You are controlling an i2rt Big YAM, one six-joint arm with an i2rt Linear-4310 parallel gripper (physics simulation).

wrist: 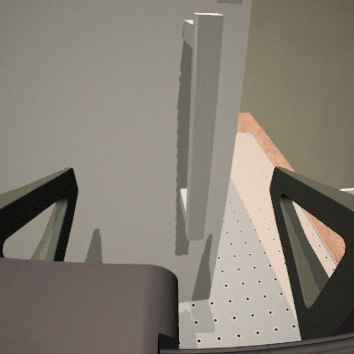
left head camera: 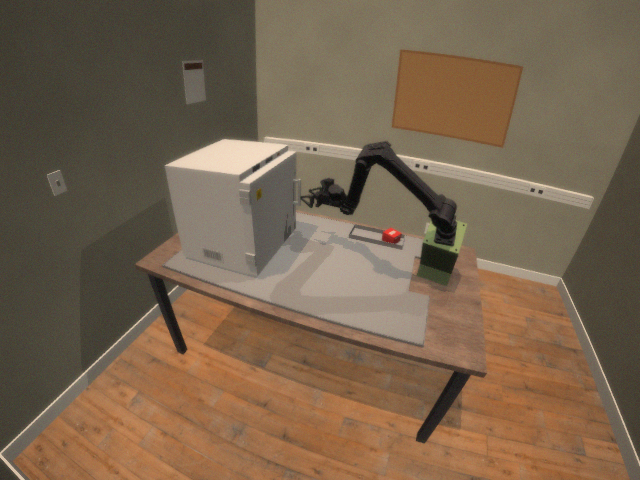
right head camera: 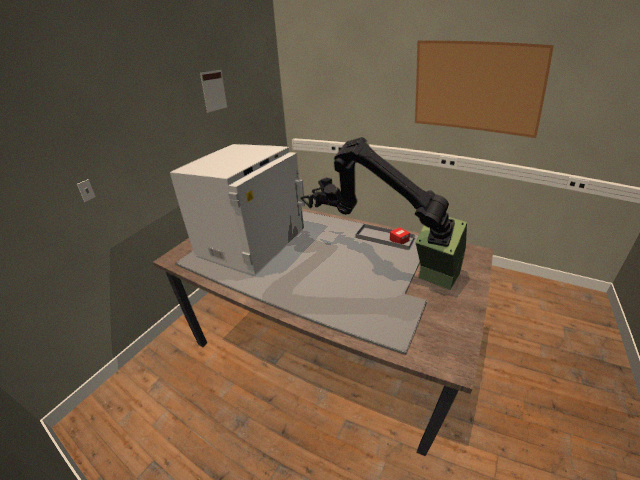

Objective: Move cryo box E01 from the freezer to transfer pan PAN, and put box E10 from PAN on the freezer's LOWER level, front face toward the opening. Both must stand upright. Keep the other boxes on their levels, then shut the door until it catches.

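The white freezer (left head camera: pixel 206 206) (right head camera: pixel 206 217) stands at the left of the table. Its door (left head camera: pixel 273 206) (right head camera: pixel 268 211) (wrist: pixel 100 100) covers the opening and looks closed; whether it is latched cannot be told. The upright door handle (left head camera: pixel 297 191) (right head camera: pixel 299 193) (wrist: pixel 205 125) is near the door's free edge. My gripper (left head camera: pixel 306 197) (right head camera: pixel 306 199) (wrist: pixel 173 177) is open and empty, close in front of the handle, which shows between the fingers, right of centre, in the wrist view. A red box (left head camera: pixel 391 236) (right head camera: pixel 399 236) sits in the right end of the pan (left head camera: pixel 369 240) (right head camera: pixel 379 241); its label is unreadable. The freezer's inside is hidden.
A grey mat (left head camera: pixel 361 279) (right head camera: pixel 356 279) lies under the freezer and pan on the wooden table (left head camera: pixel 449 320) (right head camera: pixel 449 325). The arm's green base (left head camera: pixel 438 263) (right head camera: pixel 442 263) stands at the right. A rail (left head camera: pixel 465 176) (right head camera: pixel 496 170) runs along the back wall.
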